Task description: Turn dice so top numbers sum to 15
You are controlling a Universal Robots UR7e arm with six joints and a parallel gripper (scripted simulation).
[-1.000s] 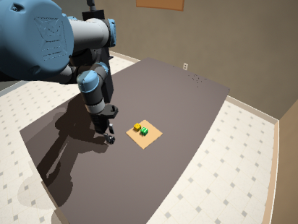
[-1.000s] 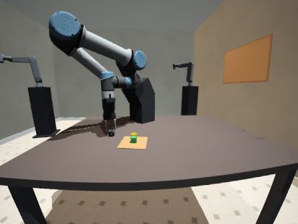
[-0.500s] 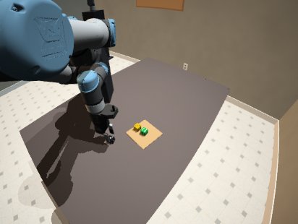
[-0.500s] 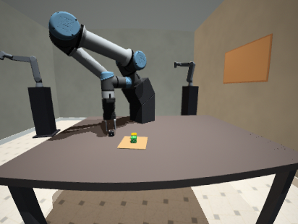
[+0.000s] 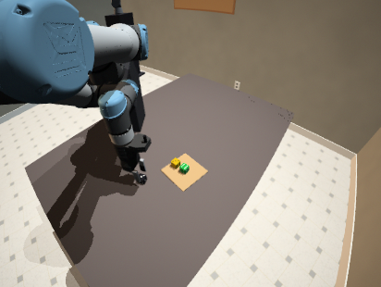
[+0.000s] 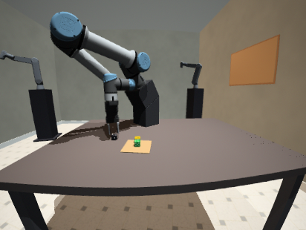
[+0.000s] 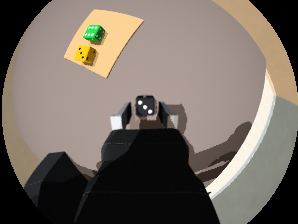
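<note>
The black die lies 4 cm below my hand. From my hand the other things lie so: yellow die 13 cm to the left, 9 cm ahead, 4 cm below; then green die 13 cm ahead, 12 cm to the left, 4 cm below; then tan mat 13 cm ahead, 12 cm to the left, 5 cm below.
</note>
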